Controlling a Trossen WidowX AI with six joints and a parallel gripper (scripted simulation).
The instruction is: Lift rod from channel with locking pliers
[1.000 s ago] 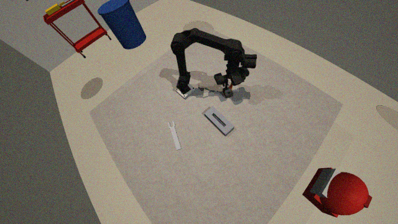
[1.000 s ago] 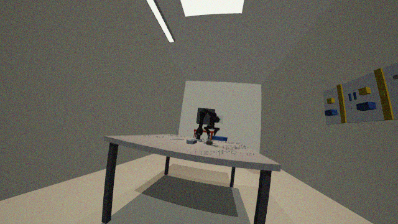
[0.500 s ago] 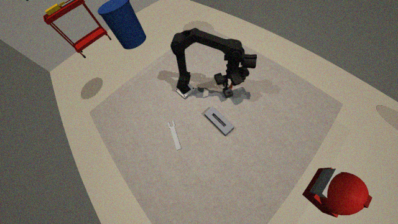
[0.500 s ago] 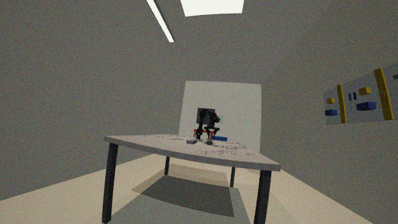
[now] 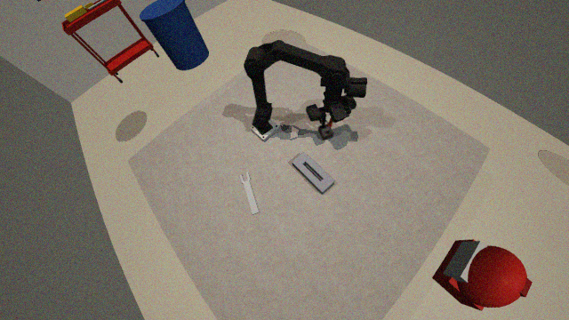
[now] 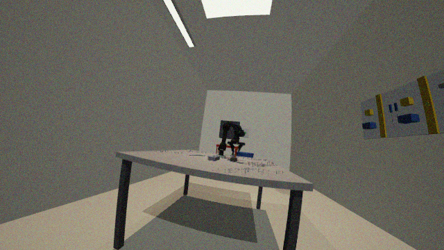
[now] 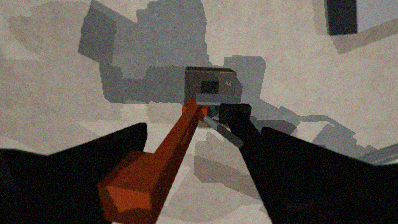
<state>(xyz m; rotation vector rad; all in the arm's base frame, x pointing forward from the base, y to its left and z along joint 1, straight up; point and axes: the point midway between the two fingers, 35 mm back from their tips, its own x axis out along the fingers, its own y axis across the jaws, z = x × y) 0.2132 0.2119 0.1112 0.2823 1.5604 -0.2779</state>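
The orange handle is 1 cm ahead of my gripper tip and 1 cm to the left of it. Round my gripper tip: grey holster (1 cm to the right, 9 cm below); flat fork-ended bar (2 cm behind, 44 cm to the right, 10 cm below); grey channel block (11 cm ahead, 18 cm to the right, 8 cm below).
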